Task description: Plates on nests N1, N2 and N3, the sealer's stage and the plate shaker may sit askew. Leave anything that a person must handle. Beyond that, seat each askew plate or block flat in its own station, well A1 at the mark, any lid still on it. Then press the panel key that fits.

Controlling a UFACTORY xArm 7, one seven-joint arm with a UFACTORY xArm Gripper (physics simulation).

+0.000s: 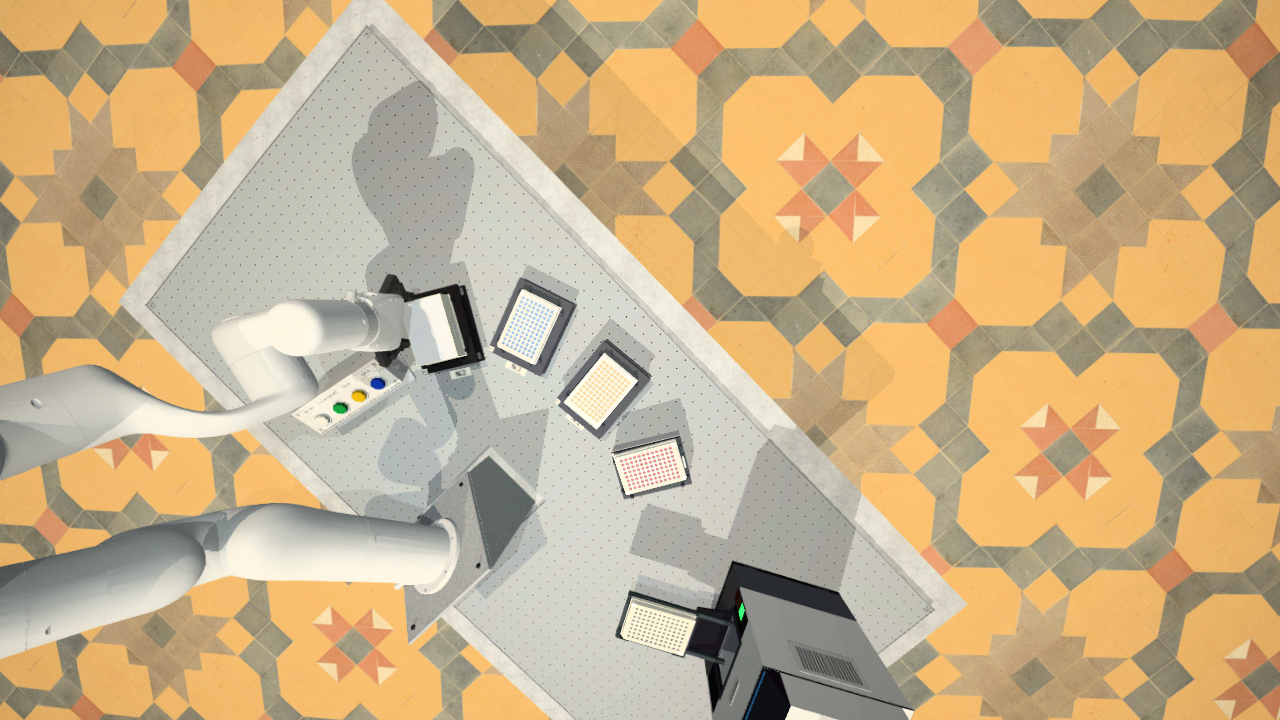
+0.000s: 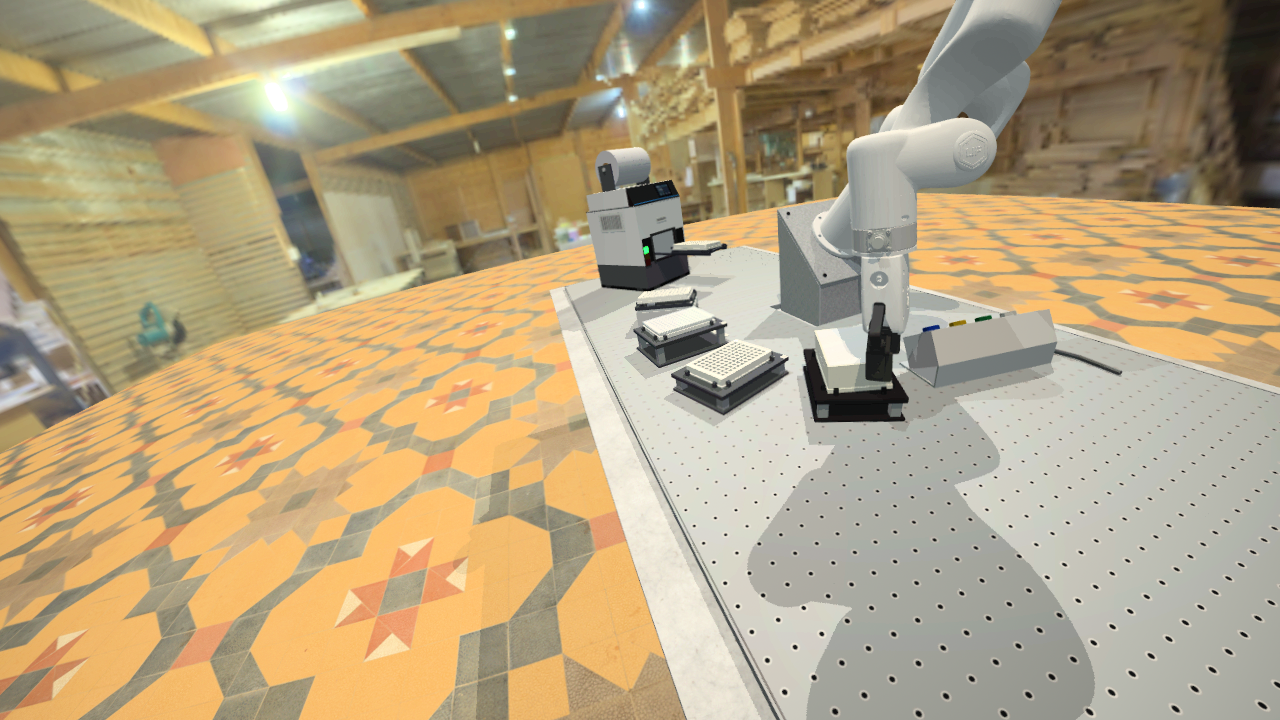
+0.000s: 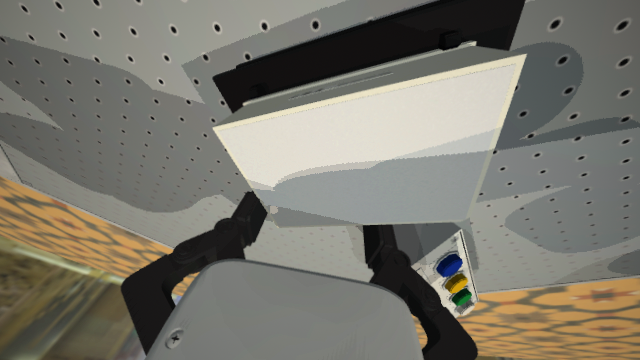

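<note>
A tall white block (image 1: 435, 329) (image 2: 836, 358) (image 3: 380, 135) sits on the black station (image 1: 465, 308) (image 2: 859, 410) (image 3: 325, 60), which shows past one side of it. My gripper (image 1: 404, 320) (image 2: 880, 358) (image 3: 319, 201) is shut on this block at its panel side, fingers wide apart; the block hides part of one finger. A blue-welled plate (image 1: 529, 325) (image 2: 729, 360) and an orange-welled plate (image 1: 601, 388) (image 2: 682, 324) lie on dark nests. A red-welled plate (image 1: 650, 467) (image 2: 666, 295) looks slightly tilted. A pale plate (image 1: 657, 625) (image 2: 698, 244) lies on the sealer's stage.
The key panel (image 1: 311, 411) (image 2: 984, 353) stands near my gripper, with blue (image 1: 377, 383) (image 3: 449, 265), yellow (image 1: 358, 395) (image 3: 456, 283), green (image 1: 340, 408) (image 3: 461, 297) and white (image 1: 323, 420) keys. The sealer (image 1: 805, 644) (image 2: 635, 223) shows a green light. The arm's wedge base (image 1: 501, 510) (image 2: 810, 268) stands at the bench edge.
</note>
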